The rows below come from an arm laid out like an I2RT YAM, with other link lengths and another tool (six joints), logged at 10 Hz.
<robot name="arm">
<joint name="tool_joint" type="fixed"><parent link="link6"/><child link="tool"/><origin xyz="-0.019 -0.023 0.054" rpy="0.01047 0 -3.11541"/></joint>
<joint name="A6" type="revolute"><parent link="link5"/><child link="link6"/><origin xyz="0 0.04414 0.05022" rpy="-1.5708 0 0"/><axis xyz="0 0 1"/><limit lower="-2.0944" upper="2.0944"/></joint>
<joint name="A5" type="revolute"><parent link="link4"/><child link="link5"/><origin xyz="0.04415 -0.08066 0.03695" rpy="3.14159 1.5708 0"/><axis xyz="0 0 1"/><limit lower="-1.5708" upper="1.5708"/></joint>
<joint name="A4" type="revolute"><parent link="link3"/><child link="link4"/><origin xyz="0.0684 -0.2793 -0.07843" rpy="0 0 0"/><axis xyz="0 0 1"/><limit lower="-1.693" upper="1.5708"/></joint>
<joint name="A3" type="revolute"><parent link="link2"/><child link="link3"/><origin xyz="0 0.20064 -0.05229" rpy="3.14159 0 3.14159"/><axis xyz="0 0 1"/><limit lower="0" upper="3.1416"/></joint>
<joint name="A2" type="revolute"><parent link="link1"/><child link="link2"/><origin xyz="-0.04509 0.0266 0.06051" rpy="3.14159 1.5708 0"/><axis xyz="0 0 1"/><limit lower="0" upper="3.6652"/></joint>
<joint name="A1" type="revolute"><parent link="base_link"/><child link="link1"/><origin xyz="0 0 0.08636" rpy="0 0 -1.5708"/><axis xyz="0 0 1"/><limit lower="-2.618" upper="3.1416"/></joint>
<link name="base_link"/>
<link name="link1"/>
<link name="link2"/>
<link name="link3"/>
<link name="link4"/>
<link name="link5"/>
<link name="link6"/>
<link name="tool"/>
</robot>
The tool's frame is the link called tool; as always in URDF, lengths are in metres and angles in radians.
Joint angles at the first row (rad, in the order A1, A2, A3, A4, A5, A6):
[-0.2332 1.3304 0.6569 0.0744 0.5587 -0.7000]
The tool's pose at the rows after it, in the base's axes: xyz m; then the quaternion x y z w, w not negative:
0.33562, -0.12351, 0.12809, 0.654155, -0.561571, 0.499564, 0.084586
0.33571, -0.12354, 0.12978, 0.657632, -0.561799, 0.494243, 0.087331
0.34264, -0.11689, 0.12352, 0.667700, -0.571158, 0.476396, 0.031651
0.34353, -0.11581, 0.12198, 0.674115, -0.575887, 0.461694, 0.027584
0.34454, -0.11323, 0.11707, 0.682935, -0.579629, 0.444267, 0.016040
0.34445, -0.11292, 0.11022, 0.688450, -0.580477, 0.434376, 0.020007
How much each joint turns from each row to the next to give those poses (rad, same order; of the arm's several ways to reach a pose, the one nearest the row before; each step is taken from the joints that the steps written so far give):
[0.0001 -0.0004 0.0086 -0.0278 0.0000 0.0000]
[-0.0001 -0.0001 0.0123 -0.0263 0.0000 0.0000]
[0.0004 0.0075 0.0172 -0.0351 -0.1057 0.0645]
[-0.0004 0.0123 0.0229 -0.0439 -0.0169 0.0157]
[0.0000 0.0143 0.0149 -0.0347 -0.0336 0.0180]
[0.0004 0.0241 0.0049 -0.0050 -0.0017 0.0005]

